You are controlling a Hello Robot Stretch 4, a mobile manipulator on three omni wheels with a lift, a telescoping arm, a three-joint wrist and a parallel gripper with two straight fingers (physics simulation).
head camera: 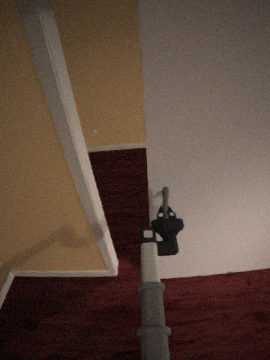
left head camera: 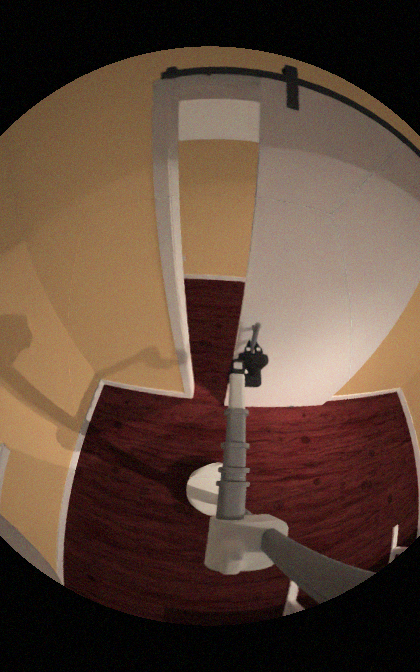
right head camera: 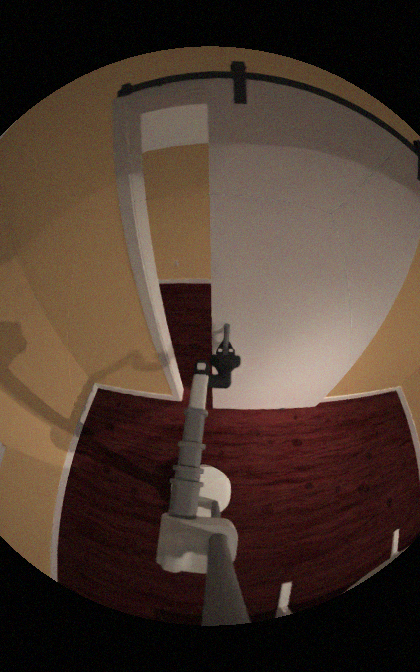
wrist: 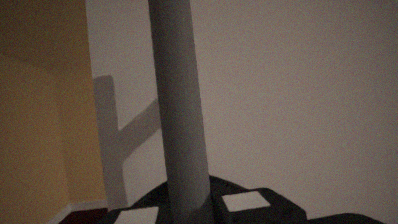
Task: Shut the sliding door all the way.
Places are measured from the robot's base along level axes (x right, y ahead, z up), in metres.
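Where they show: robot's base at its link origin: (left head camera: pixel 215 487) (right head camera: pixel 201 489).
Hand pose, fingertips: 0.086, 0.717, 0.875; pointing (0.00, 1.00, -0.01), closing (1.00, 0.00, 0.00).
Note:
Each offset is from my fingertips to the centre of the thing, as dx, dy, dz. "pt": to the spot under its first point. Level surfaces: height alone.
The large white sliding door (head camera: pixel 215 125) (left head camera: pixel 310 225) (right head camera: pixel 280 225) (wrist: pixel 300 100) hangs from a dark overhead rail (left head camera: pixel 225 71) (right head camera: pixel 200 76). It stands partly open. A tall, narrow gap separates its left edge from the white left door post @[pt -0.364, +0.085, +0.396] (head camera: pixel 72 127) (left head camera: pixel 173 260) (right head camera: pixel 142 250). Its grey upright bar handle @[pt -0.002, -0.044, +0.107] (head camera: pixel 165 196) (left head camera: pixel 256 331) (right head camera: pixel 226 332) (wrist: pixel 180 100) is near that left edge. My gripper (head camera: pixel 166 215) (left head camera: pixel 253 348) (right head camera: pixel 225 348) (wrist: pixel 190 192) is shut on the handle. The bar rises between the fingers, in front of the door face.
Through the gap show dark red floor @[dz -0.904] (head camera: pixel 120 190) and a yellow back wall (head camera: pixel 105 75). A yellow wall (head camera: pixel 30 190) (left head camera: pixel 115 280) stands left of the post. My telescoping arm (head camera: pixel 152 310) (left head camera: pixel 234 450) (right head camera: pixel 190 450) reaches across the red floor to the door. White baseboards edge the walls.

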